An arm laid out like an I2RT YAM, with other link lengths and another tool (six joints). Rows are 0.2 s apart.
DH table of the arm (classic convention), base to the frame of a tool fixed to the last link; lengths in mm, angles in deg. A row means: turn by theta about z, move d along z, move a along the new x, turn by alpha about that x. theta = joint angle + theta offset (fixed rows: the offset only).
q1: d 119.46; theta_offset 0; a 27.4; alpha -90
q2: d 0; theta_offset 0; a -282.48; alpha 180
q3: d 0; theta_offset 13.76; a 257.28; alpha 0
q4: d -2.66; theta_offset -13.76; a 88.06; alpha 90
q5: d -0.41; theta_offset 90; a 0; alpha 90
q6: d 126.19; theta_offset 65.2; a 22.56; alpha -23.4
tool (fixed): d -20.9; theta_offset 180; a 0; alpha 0
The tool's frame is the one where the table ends.
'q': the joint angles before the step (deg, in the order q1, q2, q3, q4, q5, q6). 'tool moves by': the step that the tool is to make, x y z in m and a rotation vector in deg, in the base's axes. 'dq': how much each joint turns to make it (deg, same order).
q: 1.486, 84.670, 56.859, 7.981, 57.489, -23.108
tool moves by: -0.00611, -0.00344, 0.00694, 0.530, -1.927, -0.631
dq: -0.541, -1.586, -0.256, -0.162, -0.076, 0.913
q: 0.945, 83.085, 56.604, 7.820, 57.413, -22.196
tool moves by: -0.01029, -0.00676, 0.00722, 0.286, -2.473, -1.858
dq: -1.006, -2.018, -0.837, 0.477, 0.730, 0.966
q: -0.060, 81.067, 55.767, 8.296, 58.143, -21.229
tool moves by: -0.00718, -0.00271, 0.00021, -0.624, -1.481, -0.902
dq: -0.364, -1.262, -2.172, 3.122, 0.687, -0.854
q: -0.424, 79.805, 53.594, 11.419, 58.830, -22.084
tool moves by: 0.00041, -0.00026, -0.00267, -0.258, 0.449, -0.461
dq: 0.016, 0.440, -0.227, 0.437, 0.528, -0.253
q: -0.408, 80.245, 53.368, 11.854, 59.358, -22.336
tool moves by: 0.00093, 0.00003, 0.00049, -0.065, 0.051, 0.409
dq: -0.031, 0.022, 0.026, 0.241, -0.409, -0.344
